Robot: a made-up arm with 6 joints.
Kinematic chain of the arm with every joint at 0, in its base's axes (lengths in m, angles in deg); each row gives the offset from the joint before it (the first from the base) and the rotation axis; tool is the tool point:
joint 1: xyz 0 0 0.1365 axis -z
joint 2: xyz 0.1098 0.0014 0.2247 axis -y
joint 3: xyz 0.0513 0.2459 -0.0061 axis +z
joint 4: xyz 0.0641 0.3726 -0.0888 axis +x
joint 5: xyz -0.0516 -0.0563 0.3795 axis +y
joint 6: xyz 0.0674 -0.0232 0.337 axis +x
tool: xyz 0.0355 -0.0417 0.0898
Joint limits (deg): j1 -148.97..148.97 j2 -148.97..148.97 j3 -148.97..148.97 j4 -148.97..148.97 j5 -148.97..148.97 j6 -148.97..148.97
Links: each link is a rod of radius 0.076 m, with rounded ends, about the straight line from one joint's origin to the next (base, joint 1, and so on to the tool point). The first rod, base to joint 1, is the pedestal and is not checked.
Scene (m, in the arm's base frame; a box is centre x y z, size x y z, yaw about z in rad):
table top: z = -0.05
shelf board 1: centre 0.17 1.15 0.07 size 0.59 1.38 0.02 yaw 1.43
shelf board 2: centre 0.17 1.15 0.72 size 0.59 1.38 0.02 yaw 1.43
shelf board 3: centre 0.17 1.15 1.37 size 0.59 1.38 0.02 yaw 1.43
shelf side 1: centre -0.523 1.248 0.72 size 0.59 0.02 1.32 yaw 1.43
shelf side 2: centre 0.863 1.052 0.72 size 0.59 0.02 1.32 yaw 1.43
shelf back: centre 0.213 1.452 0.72 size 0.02 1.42 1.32 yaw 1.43
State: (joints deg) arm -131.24 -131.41 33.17 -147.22 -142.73 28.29
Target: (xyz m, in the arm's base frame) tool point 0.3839 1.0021 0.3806
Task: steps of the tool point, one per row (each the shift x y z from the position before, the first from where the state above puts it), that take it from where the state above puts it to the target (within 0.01 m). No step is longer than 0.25 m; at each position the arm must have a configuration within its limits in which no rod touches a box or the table.
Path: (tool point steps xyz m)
1: -0.0301 0.1898 -0.0121
2: 0.0231 0.1989 -0.0255
3: 0.0815 0.1906 -0.0403
4: 0.1382 0.1611 -0.0553
5: 0.1847 0.1100 -0.0692
6: 0.2113 0.0411 -0.0794
7: 0.2103 -0.0370 -0.0844
8: 0.1786 -0.1111 -0.0821
9: 0.0359 0.1130 -0.0121
10: 0.0172 0.1184 0.0000
11: -0.0035 0.1186 0.0121

